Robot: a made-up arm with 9 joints. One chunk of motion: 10 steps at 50 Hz.
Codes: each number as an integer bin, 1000 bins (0 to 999) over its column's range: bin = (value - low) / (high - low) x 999, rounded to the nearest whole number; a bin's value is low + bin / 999 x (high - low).
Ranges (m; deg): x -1.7..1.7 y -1.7..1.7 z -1.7..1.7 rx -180..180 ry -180..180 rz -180..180
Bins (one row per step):
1: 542 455 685 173 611 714
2: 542 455 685 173 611 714
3: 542 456 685 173 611 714
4: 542 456 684 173 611 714
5: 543 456 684 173 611 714
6: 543 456 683 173 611 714
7: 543 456 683 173 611 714
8: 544 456 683 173 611 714
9: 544 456 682 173 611 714
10: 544 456 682 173 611 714
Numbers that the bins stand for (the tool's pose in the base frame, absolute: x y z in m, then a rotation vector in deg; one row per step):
1: 0.1446 -0.1515 0.6313 -117.66 40.18 77.30
2: 0.1446 -0.1515 0.6313 -117.66 40.18 77.30
3: 0.1446 -0.1480 0.6313 -117.66 40.18 77.30
4: 0.1446 -0.1480 0.6279 -117.66 40.18 77.30
5: 0.1480 -0.1480 0.6279 -117.66 40.18 77.30
6: 0.1480 -0.1480 0.6245 -117.66 40.18 77.30
7: 0.1480 -0.1480 0.6245 -117.66 40.18 77.30
8: 0.1515 -0.1480 0.6245 -117.66 40.18 77.30
9: 0.1515 -0.1480 0.6211 -117.66 40.18 77.30
10: 0.1515 -0.1480 0.6211 -117.66 40.18 77.30

